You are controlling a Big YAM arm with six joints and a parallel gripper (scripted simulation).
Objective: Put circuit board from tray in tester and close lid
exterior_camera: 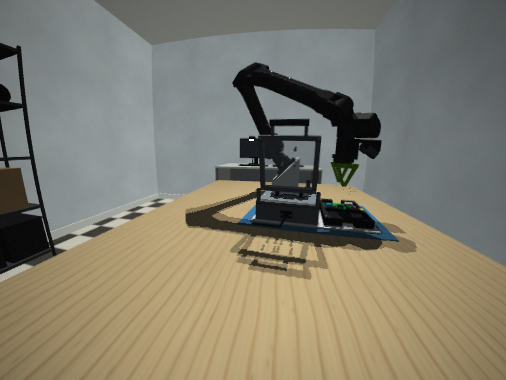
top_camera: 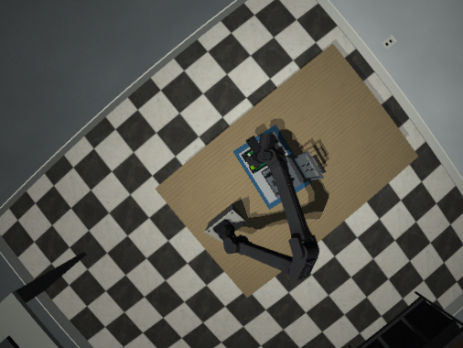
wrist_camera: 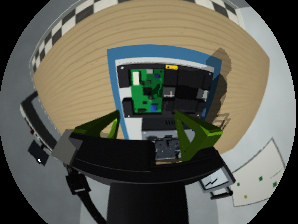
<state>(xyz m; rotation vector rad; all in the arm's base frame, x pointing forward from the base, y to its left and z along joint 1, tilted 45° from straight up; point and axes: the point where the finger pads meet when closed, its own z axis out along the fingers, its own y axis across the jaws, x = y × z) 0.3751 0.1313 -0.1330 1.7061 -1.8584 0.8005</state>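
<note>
Right now my hand is 8 cm above the green circuit board. Round my hand: tester plate: 5 cm ahead, 17 cm to the right, 3 cm below; clear lid: 17 cm ahead, 18 cm to the right, 8 cm above.
</note>
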